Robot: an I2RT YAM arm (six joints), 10 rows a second.
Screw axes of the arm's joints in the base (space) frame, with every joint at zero. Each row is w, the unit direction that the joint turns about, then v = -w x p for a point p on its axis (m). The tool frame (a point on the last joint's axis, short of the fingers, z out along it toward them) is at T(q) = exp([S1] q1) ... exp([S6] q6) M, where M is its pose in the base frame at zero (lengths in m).
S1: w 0 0 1 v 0 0 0
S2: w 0 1 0 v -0.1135 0 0.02
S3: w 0 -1 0 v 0.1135 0 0.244
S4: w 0 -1 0 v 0.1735 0 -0.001
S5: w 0 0 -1 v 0 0.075 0
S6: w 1 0 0 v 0 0.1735 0
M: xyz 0.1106 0 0.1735 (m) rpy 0 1.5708 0 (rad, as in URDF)
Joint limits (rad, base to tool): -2.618..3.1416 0..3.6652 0..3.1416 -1.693..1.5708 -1.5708..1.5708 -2.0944..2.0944
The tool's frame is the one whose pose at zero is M.
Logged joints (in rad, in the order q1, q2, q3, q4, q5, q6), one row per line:
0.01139 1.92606 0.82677 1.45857 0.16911 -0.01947
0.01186 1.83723 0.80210 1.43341 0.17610 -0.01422
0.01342 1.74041 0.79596 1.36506 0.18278 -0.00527
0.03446 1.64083 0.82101 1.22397 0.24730 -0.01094
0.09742 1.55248 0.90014 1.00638 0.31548 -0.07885
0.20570 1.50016 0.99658 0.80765 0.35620 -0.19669
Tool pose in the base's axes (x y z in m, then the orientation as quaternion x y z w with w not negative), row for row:
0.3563 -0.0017 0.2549 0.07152 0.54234 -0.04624 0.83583
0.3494 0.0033 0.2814 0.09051 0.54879 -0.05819 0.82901
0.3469 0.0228 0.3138 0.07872 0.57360 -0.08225 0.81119
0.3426 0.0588 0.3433 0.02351 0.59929 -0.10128 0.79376
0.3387 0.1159 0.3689 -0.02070 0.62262 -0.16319 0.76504
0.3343 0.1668 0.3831 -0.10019 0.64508 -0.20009 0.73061
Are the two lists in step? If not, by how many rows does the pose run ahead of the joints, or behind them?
The pose runs 2 rows ahead of the joints: the pose in row i belongs to the joints in row i + 2.
